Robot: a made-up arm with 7 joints. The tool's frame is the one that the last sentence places.
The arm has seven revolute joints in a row. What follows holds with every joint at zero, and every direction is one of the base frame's.
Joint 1 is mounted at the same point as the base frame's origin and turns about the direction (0, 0.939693, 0.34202), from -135 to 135 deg.
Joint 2 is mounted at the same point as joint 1 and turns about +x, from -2.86 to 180 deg.
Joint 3 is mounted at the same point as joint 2 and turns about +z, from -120 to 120 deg.
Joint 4 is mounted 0.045 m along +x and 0.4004 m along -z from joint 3 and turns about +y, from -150 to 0.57 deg.
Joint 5 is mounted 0.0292 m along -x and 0.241 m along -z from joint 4 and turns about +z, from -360 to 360 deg.
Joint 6 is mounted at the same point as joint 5 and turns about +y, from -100 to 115 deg.
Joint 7 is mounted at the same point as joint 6 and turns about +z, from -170 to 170 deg.
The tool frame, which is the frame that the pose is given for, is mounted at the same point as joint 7; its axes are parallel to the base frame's.
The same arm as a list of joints. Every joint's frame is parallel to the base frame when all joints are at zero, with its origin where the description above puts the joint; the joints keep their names.
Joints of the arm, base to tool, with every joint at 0 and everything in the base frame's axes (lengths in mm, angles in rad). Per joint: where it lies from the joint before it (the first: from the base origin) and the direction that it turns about. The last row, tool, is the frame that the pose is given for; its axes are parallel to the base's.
joint 1: axis 0 0.9397 0.342 offset 0 0 0
joint 2: axis +x offset 0 0 0
joint 3: axis +z offset 0 0 0
joint 4: axis +y offset 45 0 -400.4
joint 5: axis +z offset -29.2 0 -241
joint 6: axis +y offset 0 0 0
joint 7: axis +z offset 0 0 0
tool: offset 0 0 0
Joint limits (rad, base to tool): -2.3562..2.3562 -0.0499..3.1416 -2.0944..2.0944 -2.618..0.0099 -6.2832..6.2832 -1.7453..2.0071 -2.9671..2.9671

